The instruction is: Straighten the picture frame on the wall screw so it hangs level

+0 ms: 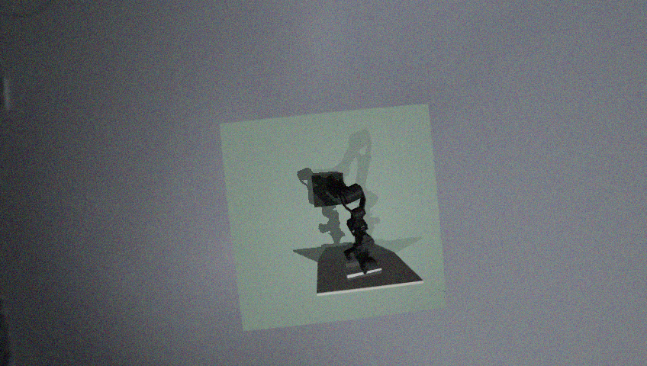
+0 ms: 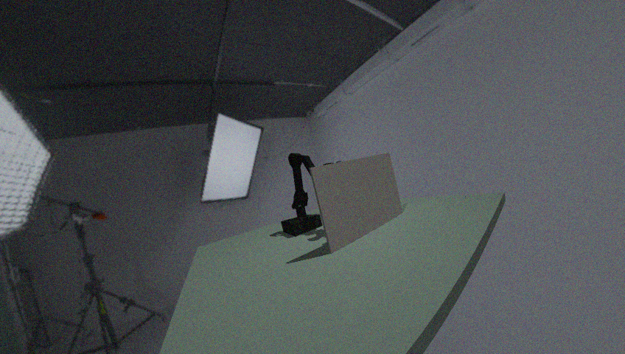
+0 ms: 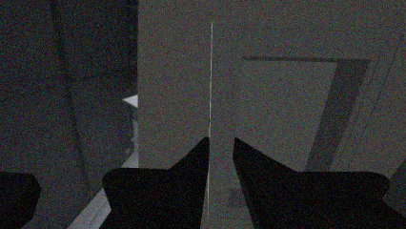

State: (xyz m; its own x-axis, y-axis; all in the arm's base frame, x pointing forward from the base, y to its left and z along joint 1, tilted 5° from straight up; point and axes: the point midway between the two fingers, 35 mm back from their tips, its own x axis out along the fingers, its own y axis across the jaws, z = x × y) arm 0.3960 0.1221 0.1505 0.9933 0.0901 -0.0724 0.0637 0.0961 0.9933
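Right now my gripper tip is 2 cm short of the wall board, 1 cm to the right of it and 7 cm above it.
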